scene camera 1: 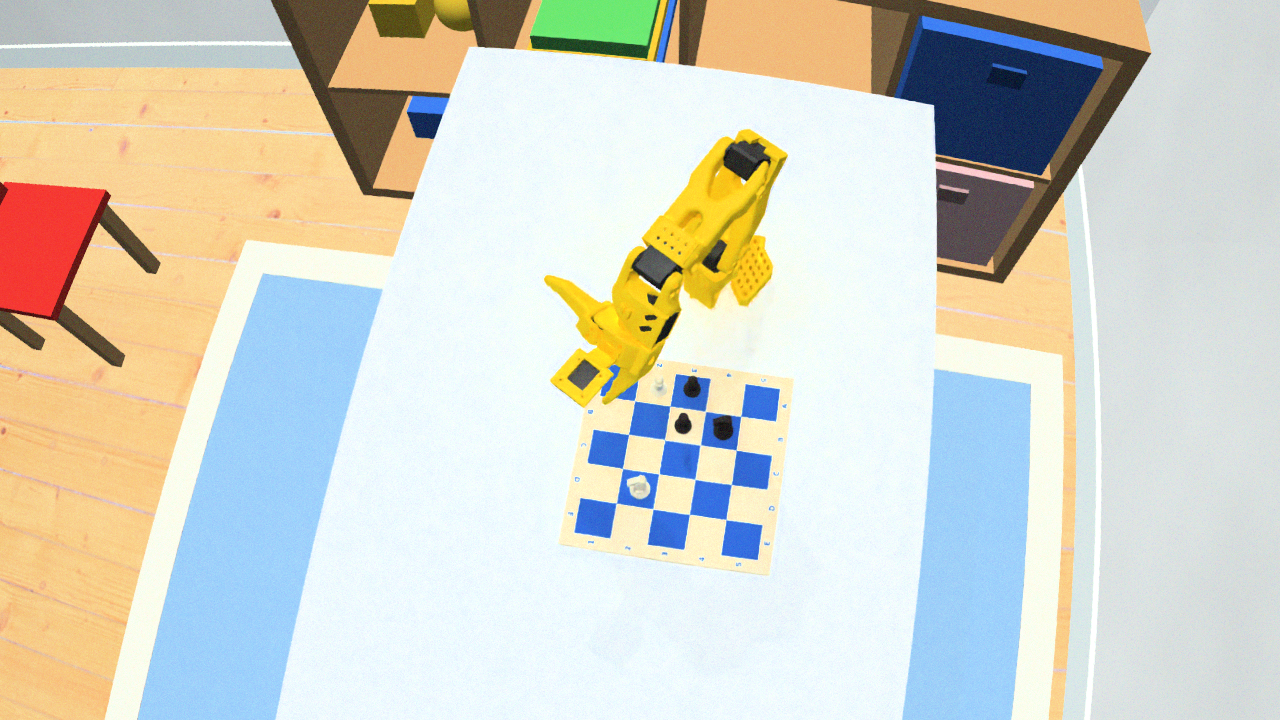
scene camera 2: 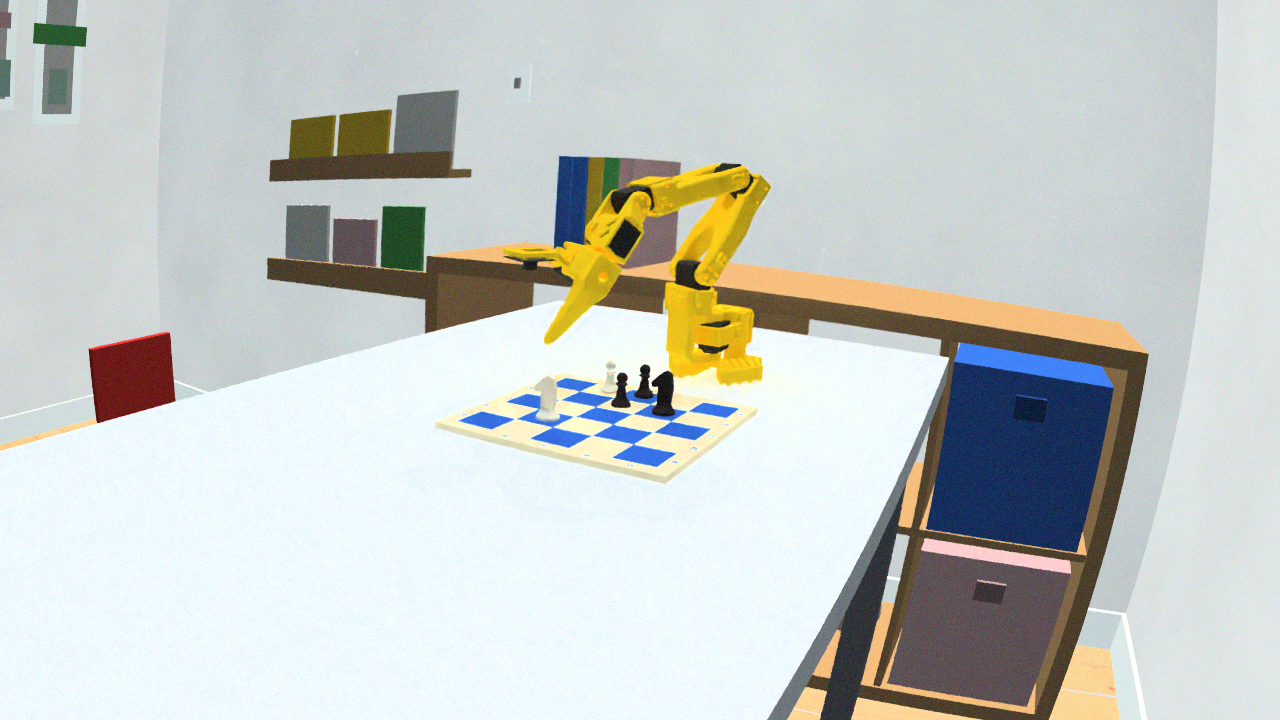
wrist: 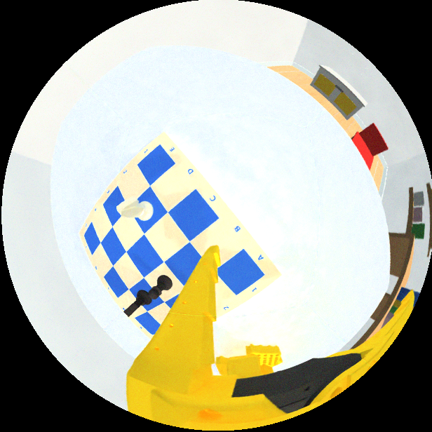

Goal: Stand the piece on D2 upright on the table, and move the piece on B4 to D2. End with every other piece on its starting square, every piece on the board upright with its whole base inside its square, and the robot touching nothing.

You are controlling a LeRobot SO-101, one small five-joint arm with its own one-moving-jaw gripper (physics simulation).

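Places are measured from the arm's base along level axes (x back, y right, z up), in metres.
Pixels of known places: hand at its tool point: [scene camera 1: 604, 399] [scene camera 2: 547, 339]; arm's base at its link origin: [scene camera 1: 721, 283] [scene camera 2: 708, 376].
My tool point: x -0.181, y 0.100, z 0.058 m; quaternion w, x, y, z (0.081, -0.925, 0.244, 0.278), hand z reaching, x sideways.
Ahead of a thing's pixels: the offset from my tool point to its middle. Level surfaces: height alone.
A white knight @(dx -0.074, dy -0.047, dz -0.032 m) [scene camera 1: 638, 488] [scene camera 2: 546, 401] [wrist: 135, 209] stands upright on D2 of the blue-and-cream board @(dx -0.035, dy -0.084, dz -0.055 m) [scene camera 1: 631, 522] [scene camera 2: 662, 476] [wrist: 170, 186]. A black knight @(dx +0.003, dy -0.123, dz -0.032 m) [scene camera 1: 722, 428] [scene camera 2: 663, 394] [wrist: 131, 308] stands upright on B4. A black pawn @(dx +0.002, dy -0.081, dz -0.036 m) [scene camera 1: 682, 423] [scene camera 2: 621, 391] [wrist: 164, 283] is beside it on B3. Another black pawn @(dx +0.044, dy -0.085, dz -0.036 m) [scene camera 1: 691, 386] [scene camera 2: 644, 382] is on A3, and a white pawn @(dx +0.040, dy -0.050, dz -0.036 m) [scene camera 1: 659, 386] [scene camera 2: 610, 377] on A2; the fixed jaw hides both in the wrist view. My gripper [scene camera 1: 578, 340] [wrist: 314, 271] is wide open and empty, its fixed jaw above the board's A1 corner, apart from the pieces.
The white table @(dz -0.058 m) [scene camera 1: 465, 573] [scene camera 2: 313, 555] carries the board and the yellow arm's base [scene camera 1: 707, 284] [scene camera 2: 689, 326]. A shelf unit [scene camera 1: 1102, 170] [scene camera 2: 1099, 474] stands beyond the far table edge. A red chair [scene camera 1: 44, 250] [scene camera 2: 134, 376] [wrist: 372, 145] stands on the floor to one side.
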